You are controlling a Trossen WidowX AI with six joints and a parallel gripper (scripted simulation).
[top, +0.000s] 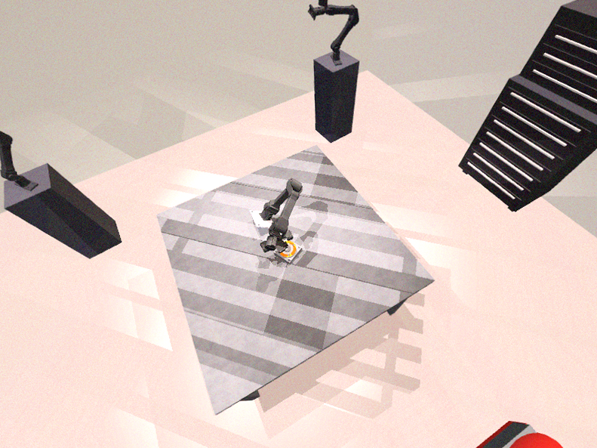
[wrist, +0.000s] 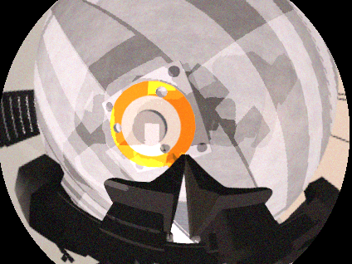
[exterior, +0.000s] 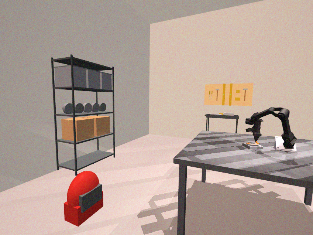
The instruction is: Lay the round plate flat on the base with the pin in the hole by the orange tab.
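My gripper tip is 40 mm to the right of the base, 30 mm short of it and 20 mm above it.
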